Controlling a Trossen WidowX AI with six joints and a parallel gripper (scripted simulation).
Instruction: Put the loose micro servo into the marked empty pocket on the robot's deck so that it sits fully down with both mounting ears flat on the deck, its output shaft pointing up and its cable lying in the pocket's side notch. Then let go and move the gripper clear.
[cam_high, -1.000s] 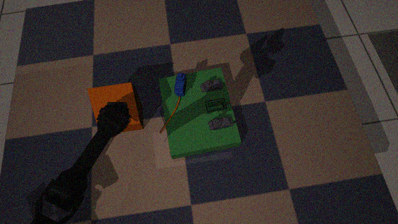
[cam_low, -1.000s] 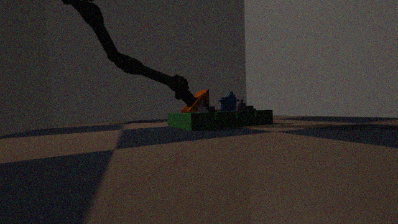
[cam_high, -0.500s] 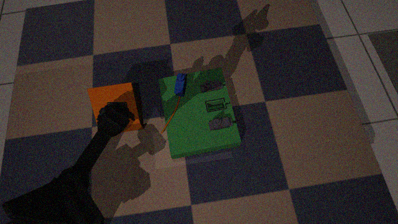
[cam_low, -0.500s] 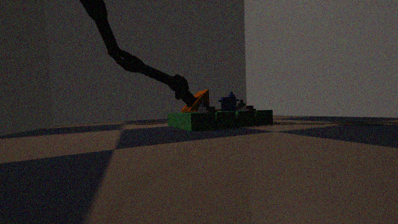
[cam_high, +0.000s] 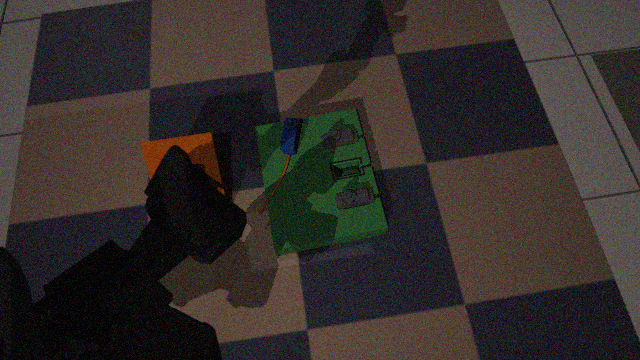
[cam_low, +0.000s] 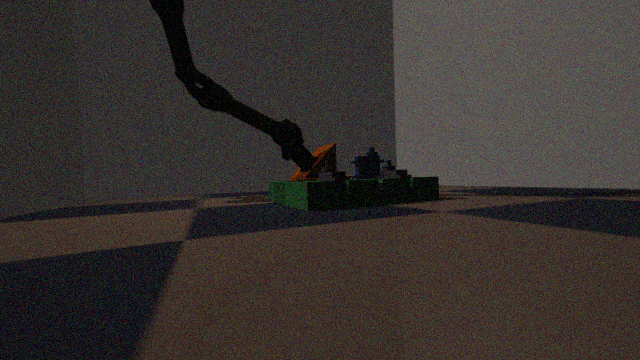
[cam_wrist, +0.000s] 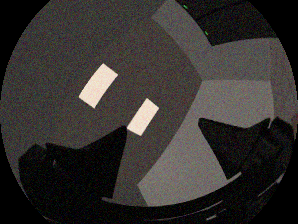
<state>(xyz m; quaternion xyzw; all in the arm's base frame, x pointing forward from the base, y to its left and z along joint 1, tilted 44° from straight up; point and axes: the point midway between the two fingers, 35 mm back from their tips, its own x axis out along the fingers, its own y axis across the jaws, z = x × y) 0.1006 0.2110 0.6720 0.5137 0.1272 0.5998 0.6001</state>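
Now: gripper tip 4 cm short of the green deck, 32 cm to the right of it and 72 cm above it.
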